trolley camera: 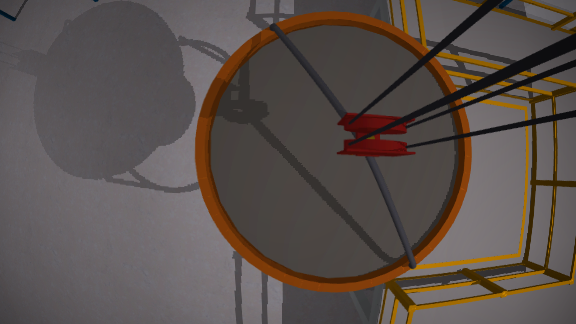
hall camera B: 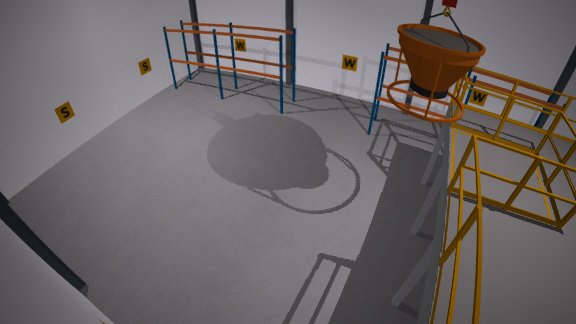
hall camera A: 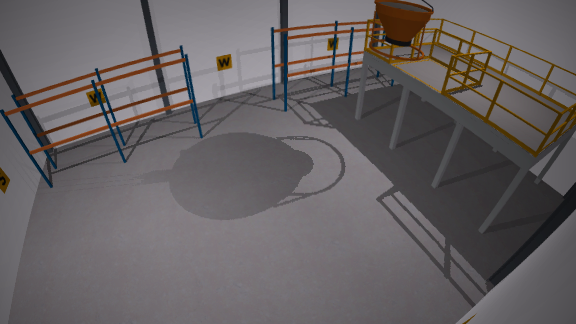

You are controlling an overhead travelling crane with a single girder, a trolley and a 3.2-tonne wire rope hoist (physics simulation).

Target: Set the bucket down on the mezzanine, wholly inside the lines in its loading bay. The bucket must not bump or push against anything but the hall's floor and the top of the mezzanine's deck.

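The orange bucket (hall camera A: 404, 24) (hall camera B: 440, 62) (trolley camera: 300, 225) hangs upright, filled with grey material, its base ring seemingly above deck level. My hook (hall camera B: 447, 11) holds its bail, under the red block; in the trolley view the block hides most of the hook. The mezzanine (hall camera A: 520, 107) (hall camera B: 530, 270) has yellow bay lines (trolley camera: 524, 182) on its deck. In the trolley view the bucket covers the deck's open edge and the left part of the bay. In hall camera B most of the ring shows left of the deck edge. The exact gap under the ring cannot be told.
Yellow railings (hall camera A: 494, 100) (hall camera B: 478, 172) (trolley camera: 482, 282) flank the bay on both sides and run behind it. One blue and orange rack (hall camera A: 108, 120) (hall camera B: 281, 95) stands by the wall; another rack (hall camera A: 285, 95) (hall camera B: 373, 110) stands near the mezzanine's end. The bucket's shadow lies on the floor.
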